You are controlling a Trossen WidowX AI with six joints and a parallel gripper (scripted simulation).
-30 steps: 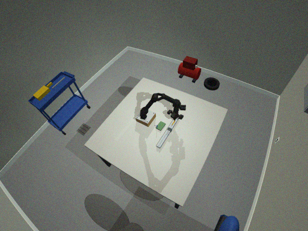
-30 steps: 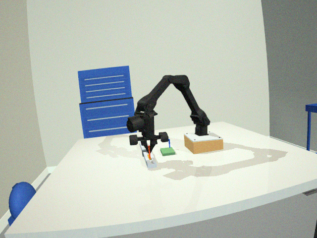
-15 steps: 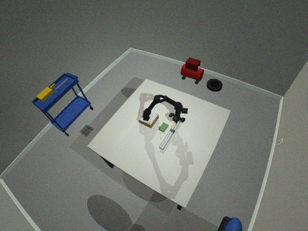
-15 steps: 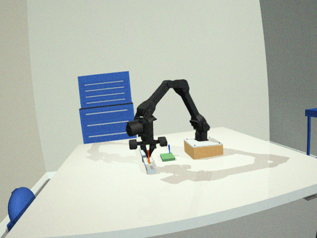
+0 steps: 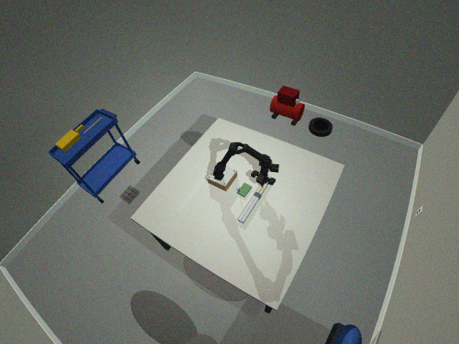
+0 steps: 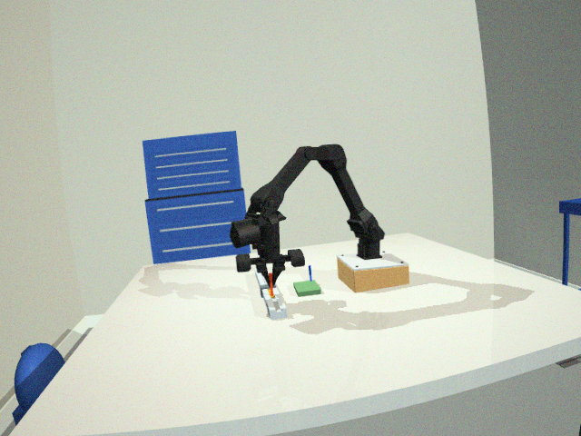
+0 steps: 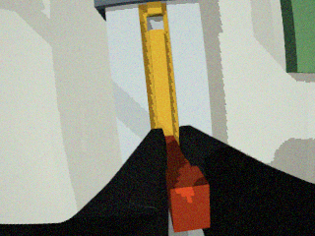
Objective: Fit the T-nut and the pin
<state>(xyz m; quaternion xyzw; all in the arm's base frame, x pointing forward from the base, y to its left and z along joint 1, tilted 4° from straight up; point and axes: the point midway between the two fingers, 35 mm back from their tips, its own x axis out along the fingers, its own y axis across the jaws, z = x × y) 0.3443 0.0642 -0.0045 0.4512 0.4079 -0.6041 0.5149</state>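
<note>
The blue pin lies 150 mm behind my gripper tip, 100 mm to the right of it and 20 mm below it. From my gripper tip the other things lie so: aluminum rail: 10 mm behind, 80 mm to the right, 30 mm below; then green tray: 140 mm behind, 80 mm to the right, 40 mm below.
</note>
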